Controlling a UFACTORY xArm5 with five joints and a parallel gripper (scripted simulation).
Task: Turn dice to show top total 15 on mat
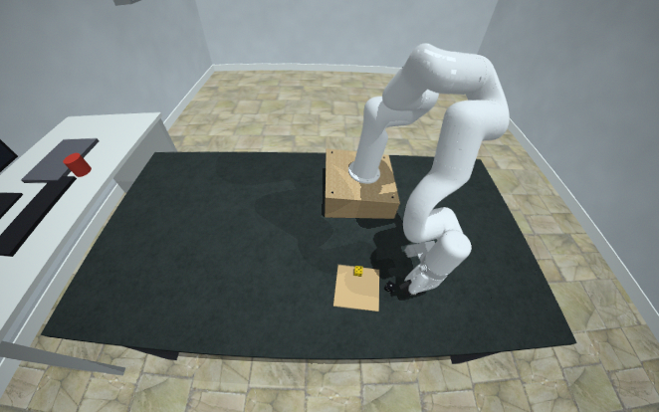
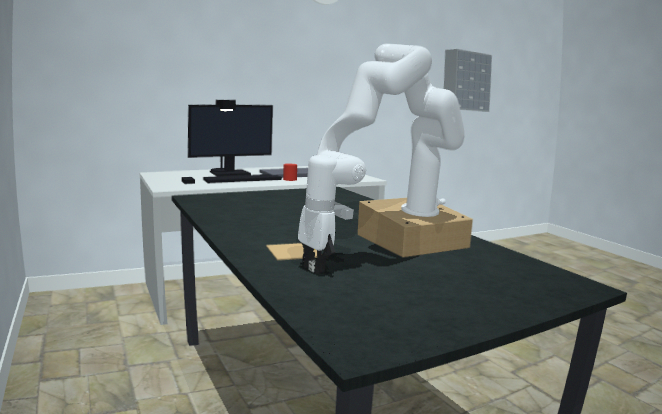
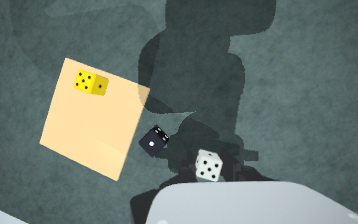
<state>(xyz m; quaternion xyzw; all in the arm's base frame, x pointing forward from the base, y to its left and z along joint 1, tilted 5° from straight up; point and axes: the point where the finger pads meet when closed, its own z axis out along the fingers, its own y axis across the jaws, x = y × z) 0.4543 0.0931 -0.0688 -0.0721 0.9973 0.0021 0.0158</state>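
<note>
My hand is 1 cm above the white die. From my hand the other things lie so: black die: 2 cm behind, 7 cm to the right, 1 cm below; tan mat: 3 cm behind, 17 cm to the right, 2 cm below; yellow die: 8 cm behind, 16 cm to the right.
</note>
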